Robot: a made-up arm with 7 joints.
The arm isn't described. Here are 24 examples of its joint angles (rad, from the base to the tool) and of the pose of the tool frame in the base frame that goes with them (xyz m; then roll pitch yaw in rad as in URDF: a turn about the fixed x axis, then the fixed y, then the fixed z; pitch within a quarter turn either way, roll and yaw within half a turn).
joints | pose
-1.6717 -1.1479 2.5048 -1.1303 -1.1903 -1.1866 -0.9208 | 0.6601 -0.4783 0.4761 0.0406 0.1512 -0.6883
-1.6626 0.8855 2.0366 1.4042 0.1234 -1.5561 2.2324 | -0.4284 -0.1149 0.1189 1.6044 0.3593 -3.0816
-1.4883 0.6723 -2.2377 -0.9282 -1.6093 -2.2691 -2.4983 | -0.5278 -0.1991 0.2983 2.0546 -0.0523 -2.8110
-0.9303 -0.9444 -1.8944 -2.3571 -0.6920 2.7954 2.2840 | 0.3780 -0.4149 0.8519 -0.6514 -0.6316 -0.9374
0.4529 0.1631 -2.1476 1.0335 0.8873 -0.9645 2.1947 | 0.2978 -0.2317 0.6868 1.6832 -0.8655 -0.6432
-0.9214 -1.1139 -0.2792 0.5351 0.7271 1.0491 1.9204 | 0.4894 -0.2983 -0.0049 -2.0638 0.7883 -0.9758
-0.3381 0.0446 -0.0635 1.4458 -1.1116 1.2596 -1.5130 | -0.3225 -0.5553 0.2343 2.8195 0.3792 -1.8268
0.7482 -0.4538 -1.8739 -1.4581 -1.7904 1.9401 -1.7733 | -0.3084 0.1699 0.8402 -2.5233 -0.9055 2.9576
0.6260 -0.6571 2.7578 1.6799 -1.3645 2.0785 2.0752 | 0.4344 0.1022 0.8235 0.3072 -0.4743 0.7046
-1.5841 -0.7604 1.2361 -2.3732 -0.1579 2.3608 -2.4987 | 0.5139 -0.0326 0.8079 -0.2798 -0.6432 0.3490
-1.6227 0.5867 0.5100 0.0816 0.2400 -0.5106 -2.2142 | 0.2587 -0.5088 0.6906 1.9815 -0.4683 -0.9634
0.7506 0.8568 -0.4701 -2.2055 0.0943 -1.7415 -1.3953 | 0.3502 0.3143 0.7633 -0.4414 -0.6272 0.2139
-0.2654 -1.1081 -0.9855 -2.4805 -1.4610 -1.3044 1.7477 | -0.3377 -0.5733 0.5938 2.0890 -0.4078 -2.1496
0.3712 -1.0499 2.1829 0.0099 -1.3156 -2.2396 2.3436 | -0.4743 0.3453 0.3758 1.7162 0.0739 2.6733
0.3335 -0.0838 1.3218 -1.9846 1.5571 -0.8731 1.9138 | -0.3475 -0.0150 0.7182 -2.1971 -0.5245 2.9696
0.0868 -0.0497 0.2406 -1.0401 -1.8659 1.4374 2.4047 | 0.2624 -0.2296 0.8574 0.4276 -1.0133 0.1087
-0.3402 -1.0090 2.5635 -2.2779 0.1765 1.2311 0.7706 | 0.0024 -0.5376 0.8404 0.3200 -0.3798 -1.6809
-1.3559 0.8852 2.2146 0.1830 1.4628 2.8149 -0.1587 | -0.4484 -0.1264 0.3983 2.1626 -0.0071 -3.0357
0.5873 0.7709 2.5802 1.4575 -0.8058 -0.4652 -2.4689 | 0.4815 0.1793 0.0166 1.2573 0.8083 0.2891
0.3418 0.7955 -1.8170 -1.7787 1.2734 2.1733 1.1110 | 0.3508 0.1329 0.7962 0.8261 -0.3609 0.4270
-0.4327 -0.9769 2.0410 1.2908 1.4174 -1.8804 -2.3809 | -0.3073 -0.4330 0.6878 2.6631 -0.7729 -1.9517
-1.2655 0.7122 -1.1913 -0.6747 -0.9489 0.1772 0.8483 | -0.2256 0.4155 0.4601 -0.1628 0.2562 2.0654
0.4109 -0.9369 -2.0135 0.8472 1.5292 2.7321 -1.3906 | 0.1985 -0.4298 0.5770 -2.9206 -0.4662 -1.1763
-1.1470 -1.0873 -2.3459 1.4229 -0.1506 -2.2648 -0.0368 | 0.3990 0.3459 0.2652 -1.9078 0.0881 0.8538
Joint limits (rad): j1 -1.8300..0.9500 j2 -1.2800..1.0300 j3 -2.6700..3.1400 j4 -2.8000..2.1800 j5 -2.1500..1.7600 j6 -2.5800..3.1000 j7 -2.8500..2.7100
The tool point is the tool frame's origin. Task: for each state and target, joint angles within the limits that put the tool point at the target. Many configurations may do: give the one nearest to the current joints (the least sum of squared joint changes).
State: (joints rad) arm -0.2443 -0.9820 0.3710 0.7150 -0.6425 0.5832 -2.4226
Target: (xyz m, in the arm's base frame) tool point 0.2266 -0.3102 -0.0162
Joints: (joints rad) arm 0.0794 -0.7300 -0.1043 0.1577 -0.9260 0.7587 -2.6667
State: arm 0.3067 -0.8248 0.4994 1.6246 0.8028 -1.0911 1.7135
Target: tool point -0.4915 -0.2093 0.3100
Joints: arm 0.7172 -1.2800 0.0996 1.4170 1.3179 -1.1090 1.8775
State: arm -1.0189 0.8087 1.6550 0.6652 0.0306 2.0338 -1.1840
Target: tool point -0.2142 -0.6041 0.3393
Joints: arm -1.1166 0.7243 1.0735 0.4225 0.0534 1.9515 -1.0525
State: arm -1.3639 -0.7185 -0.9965 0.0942 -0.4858 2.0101 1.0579
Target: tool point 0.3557 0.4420 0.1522
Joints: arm -1.8300 -0.8413 -1.1386 0.3662 -0.6754 1.7356 1.0558
